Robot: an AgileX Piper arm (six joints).
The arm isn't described. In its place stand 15 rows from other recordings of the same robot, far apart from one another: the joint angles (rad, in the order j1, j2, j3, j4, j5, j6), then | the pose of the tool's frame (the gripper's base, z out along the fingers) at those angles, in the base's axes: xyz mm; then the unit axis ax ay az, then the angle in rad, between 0 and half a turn.
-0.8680, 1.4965, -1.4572, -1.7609, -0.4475, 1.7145 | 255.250 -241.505 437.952 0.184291 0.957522 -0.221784 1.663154
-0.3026, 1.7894, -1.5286, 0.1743, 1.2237, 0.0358 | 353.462 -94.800 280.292 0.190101 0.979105 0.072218 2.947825
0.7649, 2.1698, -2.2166, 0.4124, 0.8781, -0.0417 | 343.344 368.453 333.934 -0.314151 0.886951 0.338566 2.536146
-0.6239, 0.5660, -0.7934, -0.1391, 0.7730, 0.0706 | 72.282 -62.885 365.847 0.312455 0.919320 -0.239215 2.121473
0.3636, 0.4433, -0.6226, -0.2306, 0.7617, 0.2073 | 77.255 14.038 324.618 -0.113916 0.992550 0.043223 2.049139
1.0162, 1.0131, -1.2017, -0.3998, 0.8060, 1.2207 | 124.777 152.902 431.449 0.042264 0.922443 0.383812 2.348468
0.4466, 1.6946, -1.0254, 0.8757, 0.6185, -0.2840 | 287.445 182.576 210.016 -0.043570 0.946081 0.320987 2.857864
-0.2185, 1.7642, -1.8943, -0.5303, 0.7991, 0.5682 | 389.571 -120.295 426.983 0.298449 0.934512 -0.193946 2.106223
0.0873, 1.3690, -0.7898, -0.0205, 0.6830, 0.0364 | 246.875 20.425 224.383 -0.032098 0.999475 0.004346 2.745584
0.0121, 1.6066, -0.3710, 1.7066, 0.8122, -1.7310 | 204.559 67.920 130.709 -0.101370 0.913764 0.393394 2.641960
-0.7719, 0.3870, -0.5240, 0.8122, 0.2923, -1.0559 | 71.758 -43.287 344.313 0.134352 0.914945 -0.380558 1.717711
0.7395, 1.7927, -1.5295, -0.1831, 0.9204, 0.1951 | 298.742 254.656 287.961 -0.305008 0.951824 0.031636 2.643194
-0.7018, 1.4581, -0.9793, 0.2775, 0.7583, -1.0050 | 228.615 -170.816 251.726 -0.070601 0.994043 -0.083029 2.694050
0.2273, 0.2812, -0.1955, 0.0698, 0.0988, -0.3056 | 78.476 18.794 252.012 -0.232688 0.972551 -0.000570 1.667852
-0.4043, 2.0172, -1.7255, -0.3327, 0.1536, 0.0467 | 450.659 -197.770 300.514 0.075874 0.965074 -0.250750 2.017878
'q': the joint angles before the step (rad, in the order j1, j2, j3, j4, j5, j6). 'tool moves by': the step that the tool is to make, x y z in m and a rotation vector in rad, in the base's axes. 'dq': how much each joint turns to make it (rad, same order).
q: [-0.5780, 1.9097, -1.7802, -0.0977, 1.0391, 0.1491]
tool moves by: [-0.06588, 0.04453, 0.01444, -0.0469, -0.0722, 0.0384]
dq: [-0.0017, -0.3211, 0.3915, 0.0152, -0.1595, -0.0314]
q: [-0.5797, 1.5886, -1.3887, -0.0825, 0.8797, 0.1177]
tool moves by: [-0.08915, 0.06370, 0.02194, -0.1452, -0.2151, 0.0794]
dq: [0.0001, -0.4523, 0.3895, 0.0592, -0.2008, -0.0969]
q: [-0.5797, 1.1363, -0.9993, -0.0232, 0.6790, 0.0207]
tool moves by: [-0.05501, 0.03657, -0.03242, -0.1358, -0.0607, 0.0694]
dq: [0.0001, -0.2855, 0.3126, 0.0039, -0.1538, -0.1073]
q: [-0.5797, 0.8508, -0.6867, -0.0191, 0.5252, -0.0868]
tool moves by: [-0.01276, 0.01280, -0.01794, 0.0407, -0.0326, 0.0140]
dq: [0.0000, -0.0775, 0.0993, 0.0844, -0.0264, -0.0389]
